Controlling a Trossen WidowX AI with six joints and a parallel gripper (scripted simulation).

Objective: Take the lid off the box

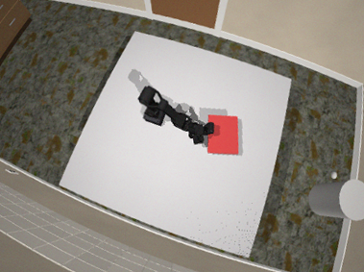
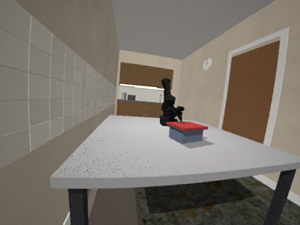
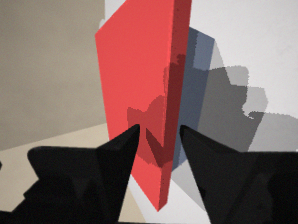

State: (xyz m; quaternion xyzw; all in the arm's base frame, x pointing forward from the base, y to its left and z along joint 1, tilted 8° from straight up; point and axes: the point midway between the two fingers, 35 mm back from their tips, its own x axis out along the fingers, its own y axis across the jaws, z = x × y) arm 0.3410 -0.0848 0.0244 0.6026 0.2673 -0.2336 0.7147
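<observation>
Right now the red lid is 10 cm ahead of my hand, 1 cm to the left of it and 2 cm below it. From my hand the other things lie so: storage box: 10 cm ahead, 1 cm to the left, 7 cm below.
</observation>
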